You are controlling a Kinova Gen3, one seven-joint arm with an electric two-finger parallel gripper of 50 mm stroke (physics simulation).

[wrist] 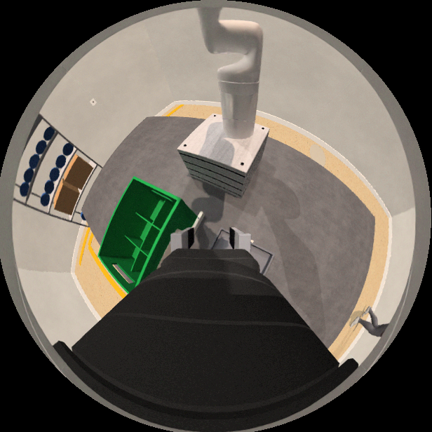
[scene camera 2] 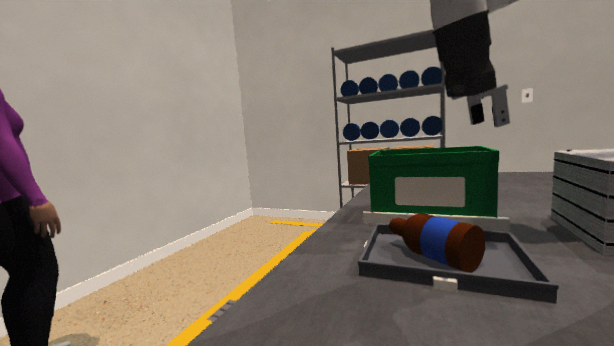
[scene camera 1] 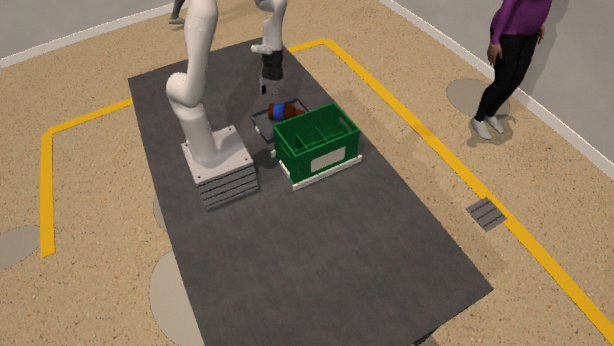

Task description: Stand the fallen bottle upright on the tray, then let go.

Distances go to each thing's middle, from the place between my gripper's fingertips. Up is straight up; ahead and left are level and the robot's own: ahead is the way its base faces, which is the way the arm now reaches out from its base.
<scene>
Now: hand 8 cm short of the brown bottle [scene camera 2: 459,245], 10 cm to the right of it and 19 cm above it.
</scene>
